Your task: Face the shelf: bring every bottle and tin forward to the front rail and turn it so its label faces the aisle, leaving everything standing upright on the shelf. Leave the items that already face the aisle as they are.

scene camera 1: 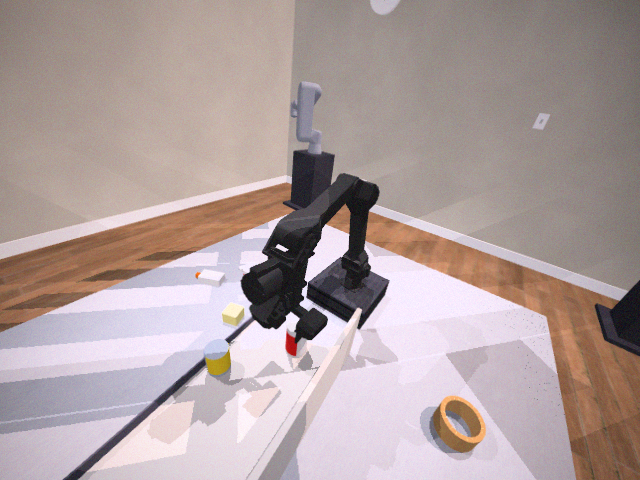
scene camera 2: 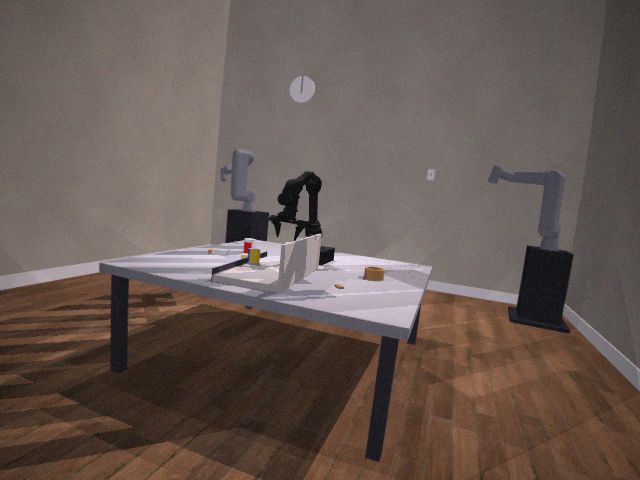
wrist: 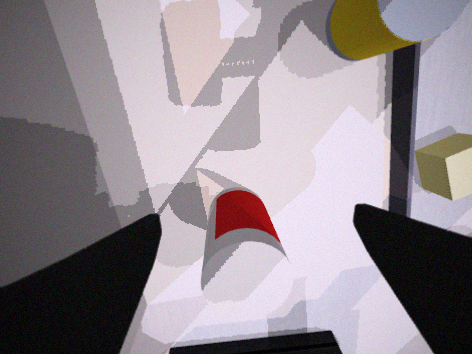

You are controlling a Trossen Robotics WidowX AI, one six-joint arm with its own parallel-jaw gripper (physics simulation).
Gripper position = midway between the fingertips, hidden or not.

Observation:
My gripper point(scene camera 1: 281, 330) is open, with nothing in its grasp. Also in view: a yellow block point(wrist: 437, 163). Further things: a dark front rail point(wrist: 406, 61) and a white shelf board point(scene camera 1: 230, 420).
My gripper is seen too in the wrist view point(wrist: 256, 217). The white shelf board also shows in scene camera 2 point(scene camera 2: 264, 276) and in the wrist view point(wrist: 179, 108).

